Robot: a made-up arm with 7 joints. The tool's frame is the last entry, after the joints. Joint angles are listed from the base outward. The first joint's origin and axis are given. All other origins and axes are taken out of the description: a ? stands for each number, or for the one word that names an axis. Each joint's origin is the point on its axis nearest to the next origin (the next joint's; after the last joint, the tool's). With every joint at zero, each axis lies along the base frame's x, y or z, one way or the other. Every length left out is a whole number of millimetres.
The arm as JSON. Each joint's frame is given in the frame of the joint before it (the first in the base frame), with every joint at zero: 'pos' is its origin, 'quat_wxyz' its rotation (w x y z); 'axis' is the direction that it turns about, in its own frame. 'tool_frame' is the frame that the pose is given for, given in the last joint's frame.
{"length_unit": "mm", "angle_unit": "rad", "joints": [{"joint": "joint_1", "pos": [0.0, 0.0, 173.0], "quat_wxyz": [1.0, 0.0, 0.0, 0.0], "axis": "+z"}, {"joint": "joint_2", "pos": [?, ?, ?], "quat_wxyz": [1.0, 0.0, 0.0, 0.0], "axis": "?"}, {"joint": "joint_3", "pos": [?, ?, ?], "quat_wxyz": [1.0, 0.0, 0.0, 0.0], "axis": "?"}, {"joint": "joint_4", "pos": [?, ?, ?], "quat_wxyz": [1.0, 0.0, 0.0, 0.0], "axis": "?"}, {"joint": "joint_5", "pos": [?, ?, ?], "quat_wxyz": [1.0, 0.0, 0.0, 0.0], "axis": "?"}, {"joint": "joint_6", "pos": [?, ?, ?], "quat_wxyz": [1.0, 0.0, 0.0, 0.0], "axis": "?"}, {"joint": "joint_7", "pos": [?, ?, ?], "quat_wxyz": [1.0, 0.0, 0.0, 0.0], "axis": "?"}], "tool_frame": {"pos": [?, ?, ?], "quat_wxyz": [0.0, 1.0, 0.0, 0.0]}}
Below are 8 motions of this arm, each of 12 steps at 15 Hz.
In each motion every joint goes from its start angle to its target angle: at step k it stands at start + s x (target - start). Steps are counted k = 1, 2, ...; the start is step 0. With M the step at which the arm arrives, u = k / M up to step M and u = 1 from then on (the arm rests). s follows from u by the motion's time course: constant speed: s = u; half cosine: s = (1 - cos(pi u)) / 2; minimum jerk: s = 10 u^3 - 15 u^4 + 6 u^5.
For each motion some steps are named. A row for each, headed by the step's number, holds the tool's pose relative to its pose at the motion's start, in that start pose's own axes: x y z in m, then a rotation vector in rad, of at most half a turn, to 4 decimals.
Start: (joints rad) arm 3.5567 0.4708 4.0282 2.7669 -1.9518 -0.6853 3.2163
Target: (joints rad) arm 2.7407 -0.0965 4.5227 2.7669 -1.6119 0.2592 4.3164
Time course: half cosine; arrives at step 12
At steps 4, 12:
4: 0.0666 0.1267 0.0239 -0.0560 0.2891 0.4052
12: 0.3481 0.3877 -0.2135 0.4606 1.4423 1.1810

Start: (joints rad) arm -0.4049 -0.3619 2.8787 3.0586 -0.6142 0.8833 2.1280
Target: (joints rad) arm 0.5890 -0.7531 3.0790 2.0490 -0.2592 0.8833 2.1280
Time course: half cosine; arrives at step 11
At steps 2, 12:
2: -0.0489 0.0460 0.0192 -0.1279 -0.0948 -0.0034
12: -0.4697 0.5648 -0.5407 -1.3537 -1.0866 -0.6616

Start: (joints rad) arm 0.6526 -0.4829 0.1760 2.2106 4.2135 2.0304 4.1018
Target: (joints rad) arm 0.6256 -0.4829 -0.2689 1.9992 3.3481 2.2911 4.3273
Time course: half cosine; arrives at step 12
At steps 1, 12:
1: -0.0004 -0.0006 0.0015 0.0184 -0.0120 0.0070
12: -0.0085 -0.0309 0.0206 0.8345 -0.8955 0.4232

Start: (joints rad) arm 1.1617 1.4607 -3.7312 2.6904 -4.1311 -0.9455 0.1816
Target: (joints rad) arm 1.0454 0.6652 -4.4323 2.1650 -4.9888 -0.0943 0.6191
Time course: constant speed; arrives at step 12
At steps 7, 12:
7: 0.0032 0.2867 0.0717 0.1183 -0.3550 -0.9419
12: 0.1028 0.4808 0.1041 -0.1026 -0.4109 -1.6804

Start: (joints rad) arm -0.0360 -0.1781 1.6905 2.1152 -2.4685 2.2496 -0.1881
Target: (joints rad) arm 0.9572 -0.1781 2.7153 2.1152 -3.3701 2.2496 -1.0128
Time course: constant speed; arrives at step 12
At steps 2, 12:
2: -0.0433 0.0761 -0.0247 0.1331 0.1779 0.0495
12: -0.3086 0.2483 0.2801 0.8693 0.8492 0.4240

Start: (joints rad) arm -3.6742 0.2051 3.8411 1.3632 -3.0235 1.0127 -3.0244
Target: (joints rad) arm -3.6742 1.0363 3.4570 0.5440 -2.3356 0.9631 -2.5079
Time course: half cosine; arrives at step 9
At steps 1, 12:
1: 0.0049 -0.0013 -0.0078 -0.0151 -0.0031 0.0066
12: 0.1531 0.0221 -0.3392 -0.6434 0.3879 0.3785

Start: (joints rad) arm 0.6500 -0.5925 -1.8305 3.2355 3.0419 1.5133 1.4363
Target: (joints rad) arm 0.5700 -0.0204 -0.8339 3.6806 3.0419 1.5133 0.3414
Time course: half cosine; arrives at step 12
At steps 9, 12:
9: 0.1023 0.1389 0.1630 0.2298 -0.9049 -0.5840
12: 0.1138 0.1557 0.1563 0.4041 -1.0032 -0.6849

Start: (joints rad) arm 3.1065 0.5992 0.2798 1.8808 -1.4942 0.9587 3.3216
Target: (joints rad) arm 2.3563 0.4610 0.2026 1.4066 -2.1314 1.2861 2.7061
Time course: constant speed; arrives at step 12
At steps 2, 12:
2: 0.0792 -0.0142 0.0624 0.0699 0.1770 -0.1751
12: 0.5348 -0.0460 0.1748 -0.0113 1.0401 -1.0733

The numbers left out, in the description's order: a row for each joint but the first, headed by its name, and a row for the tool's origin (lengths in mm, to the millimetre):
joint_2: xyz 0.0 0.0 0.0, axis +y
joint_3: xyz 0.0 0.0 468.0, axis +z
joint_4: xyz 38.0 0.0 0.0, axis -y
joint_5: xyz 70.0 0.0 -308.0, axis -z
joint_6: xyz 0.0 0.0 0.0, axis +y
joint_7: xyz 87.0 0.0 -111.0, axis -z
tool: xyz 0.0 0.0 0.0

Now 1 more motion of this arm.
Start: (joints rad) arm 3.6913 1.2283 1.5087 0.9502 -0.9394 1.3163 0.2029
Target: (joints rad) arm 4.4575 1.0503 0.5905 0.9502 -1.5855 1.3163 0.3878
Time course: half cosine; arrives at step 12
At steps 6, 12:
6: 0.0564 0.0104 0.1324 -0.3565 -0.3894 -0.0973
12: 0.0675 0.0322 0.1938 -0.8163 -0.6725 -0.2755

